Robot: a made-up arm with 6 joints. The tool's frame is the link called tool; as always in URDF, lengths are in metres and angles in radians.
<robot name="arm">
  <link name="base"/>
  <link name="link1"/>
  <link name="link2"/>
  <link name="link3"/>
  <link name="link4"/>
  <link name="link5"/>
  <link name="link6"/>
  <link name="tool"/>
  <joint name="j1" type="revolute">
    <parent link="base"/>
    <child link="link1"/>
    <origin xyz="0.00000 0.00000 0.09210" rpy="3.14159 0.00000 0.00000"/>
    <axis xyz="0 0 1"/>
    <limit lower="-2.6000" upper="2.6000" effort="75" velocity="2.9"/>
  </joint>
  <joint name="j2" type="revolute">
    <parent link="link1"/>
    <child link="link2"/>
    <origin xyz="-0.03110 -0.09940 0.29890" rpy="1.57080 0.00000 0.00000"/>
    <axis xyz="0 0 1"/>
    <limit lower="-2.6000" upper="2.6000" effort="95" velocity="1.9"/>
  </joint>
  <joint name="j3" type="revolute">
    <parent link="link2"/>
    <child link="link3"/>
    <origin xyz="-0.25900 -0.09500 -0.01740" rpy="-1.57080 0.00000 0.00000"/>
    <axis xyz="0 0 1"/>
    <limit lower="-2.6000" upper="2.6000" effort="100" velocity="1.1"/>
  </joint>
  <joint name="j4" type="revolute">
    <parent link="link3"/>
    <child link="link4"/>
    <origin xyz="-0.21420 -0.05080 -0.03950" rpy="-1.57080 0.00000 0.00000"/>
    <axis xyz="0 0 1"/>
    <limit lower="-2.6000" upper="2.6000" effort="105" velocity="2.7"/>
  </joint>
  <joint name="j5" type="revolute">
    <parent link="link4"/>
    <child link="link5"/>
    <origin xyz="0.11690 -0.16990 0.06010" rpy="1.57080 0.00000 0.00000"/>
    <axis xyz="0 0 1"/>
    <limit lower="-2.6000" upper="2.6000" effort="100" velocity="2.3"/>
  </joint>
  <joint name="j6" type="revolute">
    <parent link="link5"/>
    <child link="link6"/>
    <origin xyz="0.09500 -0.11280 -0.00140" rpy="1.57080 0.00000 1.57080"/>
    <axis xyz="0 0 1"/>
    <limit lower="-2.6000" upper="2.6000" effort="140" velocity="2.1"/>
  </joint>
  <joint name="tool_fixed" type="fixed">
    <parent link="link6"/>
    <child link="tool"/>
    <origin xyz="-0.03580 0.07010 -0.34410" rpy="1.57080 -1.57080 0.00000"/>
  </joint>
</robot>
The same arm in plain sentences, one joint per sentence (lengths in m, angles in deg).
The arm has six revolute joints in a row. What follows holds with every joint at zero, and every direction is one of the base frame's.
The first joint is mounted 0.0921 m along +z from the base frame's origin and rotates about -z, from -148.97 to 148.97 deg.
The second joint is mounted 0.0311 m along -x and 0.0994 m along +y and 0.2989 m along -z from the first joint and rotates about +y, from -148.97 to 148.97 deg.
The third joint is mounted 0.259 m along -x and 0.0174 m along -y and 0.095 m along +z from the second joint and rotates about -z, from -148.97 to 148.97 deg.
The fourth joint is mounted 0.2142 m along -x and 0.0508 m along +y and 0.0395 m along +z from the third joint and rotates about -y, from -148.97 to 148.97 deg.
The fifth joint is mounted 0.1169 m along +x and 0.0601 m along -y and 0.1699 m along -z from the fourth joint and rotates about -z, from -148.97 to 148.97 deg.
The sixth joint is mounted 0.095 m along +x and 0.1128 m along +y and 0.0014 m along +z from the fifth joint and rotates about +x, from -148.97 to 148.97 deg.
The tool frame, which is the frame that the pose is given for, is mounted 0.3441 m along -x and 0.0358 m along +y and 0.0701 m along -z from the sixth joint; its axes are the base frame's turned by roll 0, pitch 0 and yaw 0 deg (as in URDF: about the fixed x, then y, then z).

